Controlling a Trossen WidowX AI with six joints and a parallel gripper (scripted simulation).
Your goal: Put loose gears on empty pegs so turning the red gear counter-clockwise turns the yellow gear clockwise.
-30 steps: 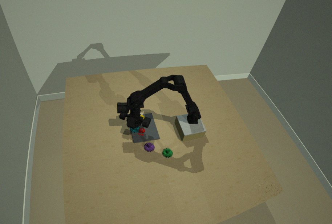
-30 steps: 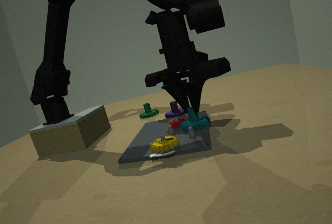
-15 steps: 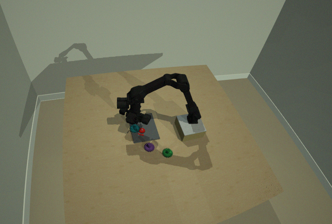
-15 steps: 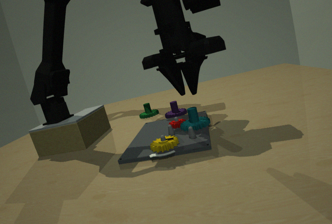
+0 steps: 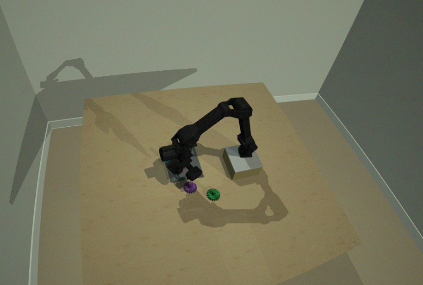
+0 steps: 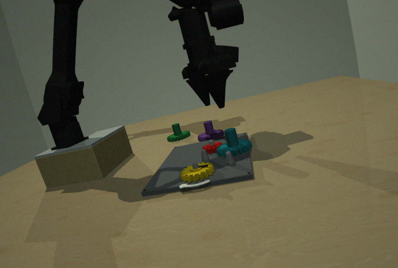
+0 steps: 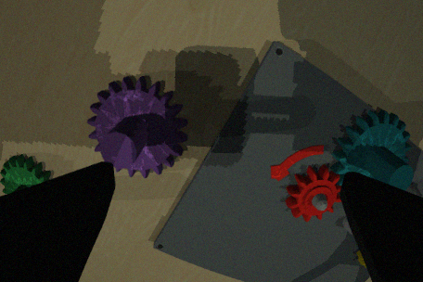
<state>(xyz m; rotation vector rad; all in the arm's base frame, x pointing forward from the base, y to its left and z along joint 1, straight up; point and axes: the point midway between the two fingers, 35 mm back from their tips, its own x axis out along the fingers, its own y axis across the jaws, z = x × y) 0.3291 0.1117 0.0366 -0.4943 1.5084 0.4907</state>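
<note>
Now: the purple gear 40 mm behind my gripper tip, 40 mm to the left of it and 60 mm below it. From my gripper tip the other things lie so: teal gear: 50 mm ahead, 100 mm to the right, 60 mm below; then red arrow: 10 mm ahead, 50 mm to the right, 70 mm below; then red gear: 80 mm to the right, 60 mm below.
</note>
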